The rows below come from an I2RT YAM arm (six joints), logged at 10 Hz.
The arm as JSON. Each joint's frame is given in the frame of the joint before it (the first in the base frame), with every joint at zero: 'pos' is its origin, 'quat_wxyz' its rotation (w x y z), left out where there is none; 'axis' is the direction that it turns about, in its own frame. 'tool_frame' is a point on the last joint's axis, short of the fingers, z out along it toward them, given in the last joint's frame.
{
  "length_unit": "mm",
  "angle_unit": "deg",
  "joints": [
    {
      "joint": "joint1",
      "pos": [
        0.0,
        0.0,
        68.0
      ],
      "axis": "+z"
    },
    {
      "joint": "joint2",
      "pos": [
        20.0,
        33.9,
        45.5
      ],
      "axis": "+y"
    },
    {
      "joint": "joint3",
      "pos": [
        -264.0,
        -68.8,
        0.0
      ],
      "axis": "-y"
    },
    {
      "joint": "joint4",
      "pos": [
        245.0,
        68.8,
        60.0
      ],
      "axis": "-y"
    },
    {
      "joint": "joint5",
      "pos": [
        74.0,
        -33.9,
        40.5
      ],
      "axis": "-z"
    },
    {
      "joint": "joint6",
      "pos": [
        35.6,
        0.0,
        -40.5
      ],
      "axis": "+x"
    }
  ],
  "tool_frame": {
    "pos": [
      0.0,
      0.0,
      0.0
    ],
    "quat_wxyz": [
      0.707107,
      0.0,
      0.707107,
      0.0
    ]
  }
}
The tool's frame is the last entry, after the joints.
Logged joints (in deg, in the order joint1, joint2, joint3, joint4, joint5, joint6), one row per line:
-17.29, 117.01, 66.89, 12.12, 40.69, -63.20
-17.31, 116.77, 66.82, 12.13, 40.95, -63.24
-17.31, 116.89, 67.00, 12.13, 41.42, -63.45
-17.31, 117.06, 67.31, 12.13, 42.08, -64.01
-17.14, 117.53, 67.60, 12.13, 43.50, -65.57
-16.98, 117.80, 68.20, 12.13, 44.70, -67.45
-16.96, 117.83, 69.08, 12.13, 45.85, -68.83
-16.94, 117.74, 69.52, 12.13, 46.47, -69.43
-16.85, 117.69, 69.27, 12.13, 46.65, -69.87
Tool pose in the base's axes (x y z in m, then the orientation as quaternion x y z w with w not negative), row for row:
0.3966, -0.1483, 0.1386, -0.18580, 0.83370, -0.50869, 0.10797
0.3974, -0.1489, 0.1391, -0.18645, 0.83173, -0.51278, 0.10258
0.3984, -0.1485, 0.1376, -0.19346, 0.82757, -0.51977, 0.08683
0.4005, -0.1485, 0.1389, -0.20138, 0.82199, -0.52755, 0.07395
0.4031, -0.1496, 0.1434, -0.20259, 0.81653, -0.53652, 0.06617
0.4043, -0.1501, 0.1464, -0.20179, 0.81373, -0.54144, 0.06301
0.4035, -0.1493, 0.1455, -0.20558, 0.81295, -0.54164, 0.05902
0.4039, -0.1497, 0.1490, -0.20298, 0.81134, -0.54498, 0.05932
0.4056, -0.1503, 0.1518, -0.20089, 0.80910, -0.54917, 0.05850
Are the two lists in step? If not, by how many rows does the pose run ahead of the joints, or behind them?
The pose runs 2 rows ahead of the joints: the pose in row i belongs to the joints in row i + 2.
